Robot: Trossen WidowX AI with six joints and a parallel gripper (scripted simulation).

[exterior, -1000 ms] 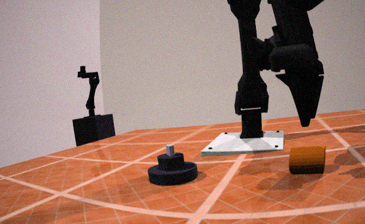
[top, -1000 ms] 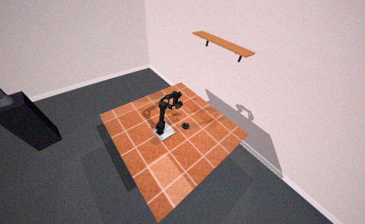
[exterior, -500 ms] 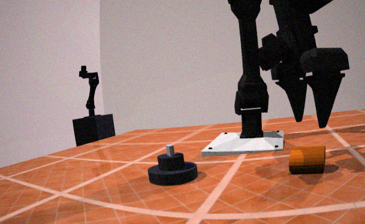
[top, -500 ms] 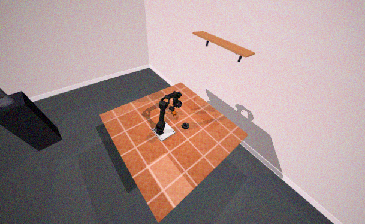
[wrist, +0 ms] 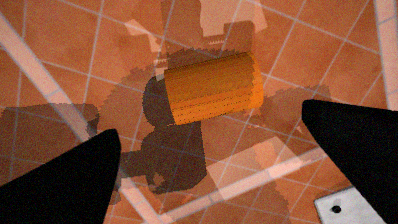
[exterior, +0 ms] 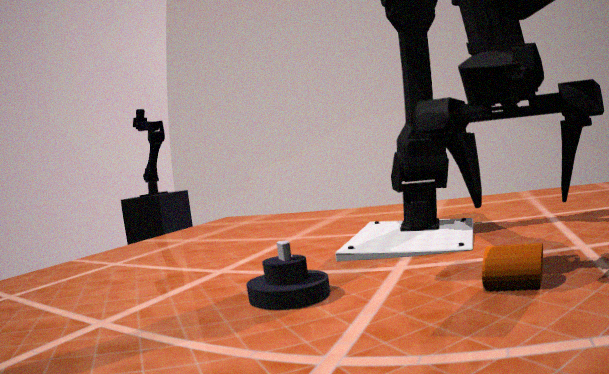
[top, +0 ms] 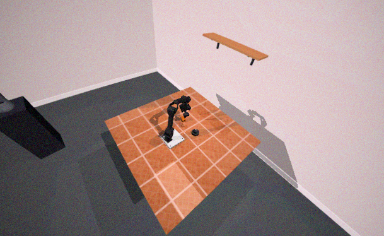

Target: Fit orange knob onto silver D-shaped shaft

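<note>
My gripper tip is now 10 mm to the right of the orange knob and 60 mm above it. The rest, counted from my gripper tip: round pedestal 30 mm behind, 240 mm to the right, 50 mm below.
</note>
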